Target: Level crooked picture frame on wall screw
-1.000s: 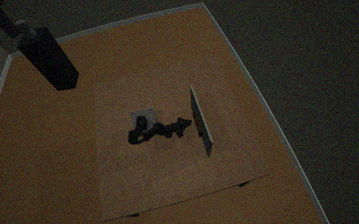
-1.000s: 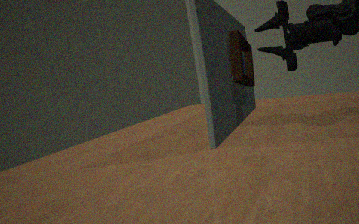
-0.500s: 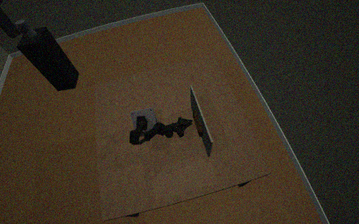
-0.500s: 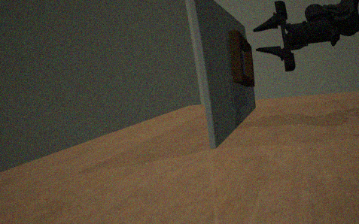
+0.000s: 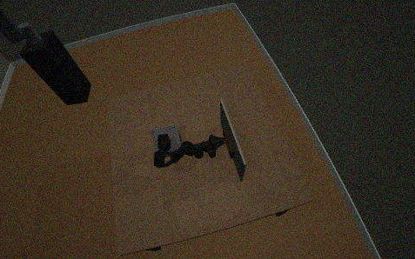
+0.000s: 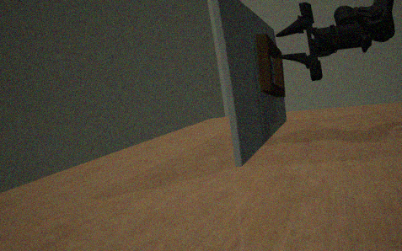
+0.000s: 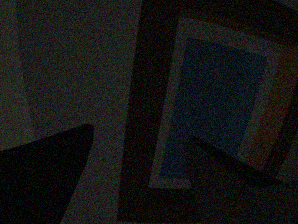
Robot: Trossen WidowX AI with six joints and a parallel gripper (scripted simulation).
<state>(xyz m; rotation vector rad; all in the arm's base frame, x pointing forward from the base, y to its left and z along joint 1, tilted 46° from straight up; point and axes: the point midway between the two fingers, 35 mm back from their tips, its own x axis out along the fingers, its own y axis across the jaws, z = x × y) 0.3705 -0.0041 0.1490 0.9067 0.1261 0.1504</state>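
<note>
The brown wooden picture frame is 50 mm below my gripper tip, 30 mm ahead of it and 10 mm to the left of it. Also, from my gripper tip: grey wall panel 60 mm below, 40 mm ahead, 20 mm to the left.
</note>
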